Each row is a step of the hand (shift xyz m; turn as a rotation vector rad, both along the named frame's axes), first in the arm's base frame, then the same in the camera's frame.
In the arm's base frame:
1: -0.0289 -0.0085 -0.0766 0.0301 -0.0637 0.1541
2: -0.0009 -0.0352 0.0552 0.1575 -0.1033 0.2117
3: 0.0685 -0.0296 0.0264 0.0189 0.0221 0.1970
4: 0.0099 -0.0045 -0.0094 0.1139 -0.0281 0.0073
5: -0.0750 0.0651 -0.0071 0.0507 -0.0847 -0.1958
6: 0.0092 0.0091 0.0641 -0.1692 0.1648 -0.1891
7: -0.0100 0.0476 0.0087 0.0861 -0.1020 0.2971
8: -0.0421 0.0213 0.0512 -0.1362 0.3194 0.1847
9: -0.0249 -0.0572 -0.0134 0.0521 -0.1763 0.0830
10: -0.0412 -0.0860 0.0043 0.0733 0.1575 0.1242
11: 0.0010 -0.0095 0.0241 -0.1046 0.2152 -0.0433
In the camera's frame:
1: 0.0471 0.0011 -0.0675 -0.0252 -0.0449 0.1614
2: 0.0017 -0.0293 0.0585 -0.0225 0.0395 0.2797
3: 0.0109 0.0453 0.0640 -0.1207 -0.0528 0.1494
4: 0.0086 0.0115 -0.0008 0.0190 0.0937 0.0683
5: -0.0512 -0.0508 -0.0686 0.1729 0.1015 -0.0888
6: -0.0409 -0.0140 0.0490 -0.0417 -0.0454 -0.2962
7: -0.0452 -0.0021 -0.0200 -0.0667 -0.0568 0.3137
8: -0.0441 -0.0527 0.0111 -0.3673 -0.1238 -0.0669
9: 0.0562 -0.0297 0.0057 0.1077 -0.0224 0.1691
10: 0.0720 -0.0572 0.0257 -0.1998 0.0529 0.0536
11: -0.0043 -0.0103 0.0234 -0.1608 -0.0315 -0.1796

